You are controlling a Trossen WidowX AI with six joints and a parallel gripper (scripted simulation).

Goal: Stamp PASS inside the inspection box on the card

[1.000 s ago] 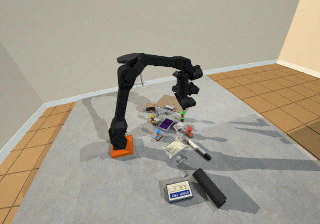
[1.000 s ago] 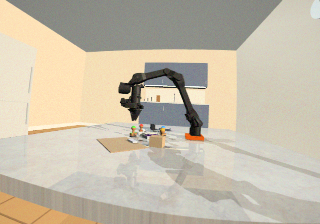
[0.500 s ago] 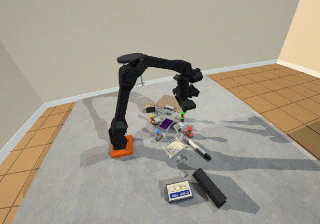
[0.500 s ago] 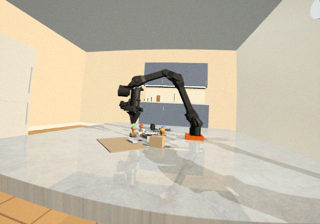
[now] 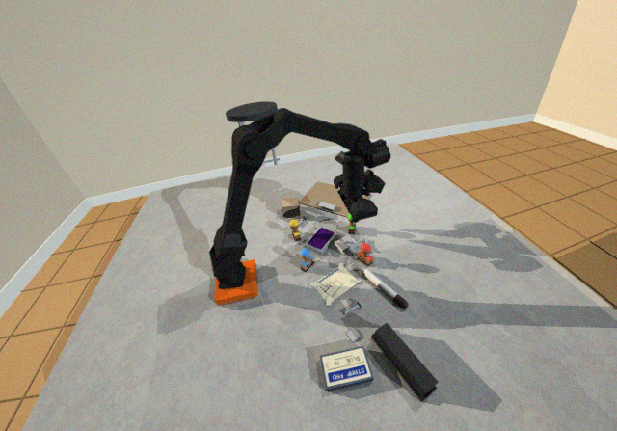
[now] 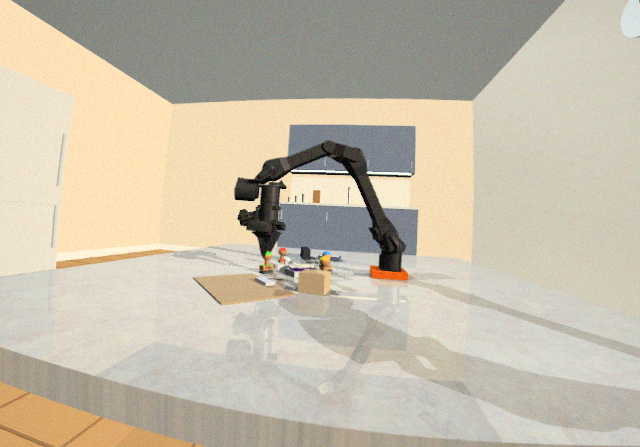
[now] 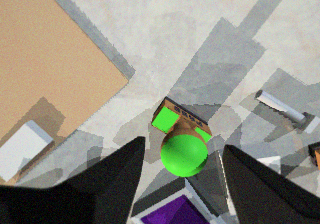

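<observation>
The green-knobbed stamp lies 30 mm below my gripper tip. The rest, counted from my gripper tip: yellow-knobbed stamp: 180 mm behind, 30 mm below; then red-knobbed stamp: 130 mm to the right, 30 mm below; then purple ink pad: 110 mm behind, 50 mm below, 30 mm to the right.
</observation>
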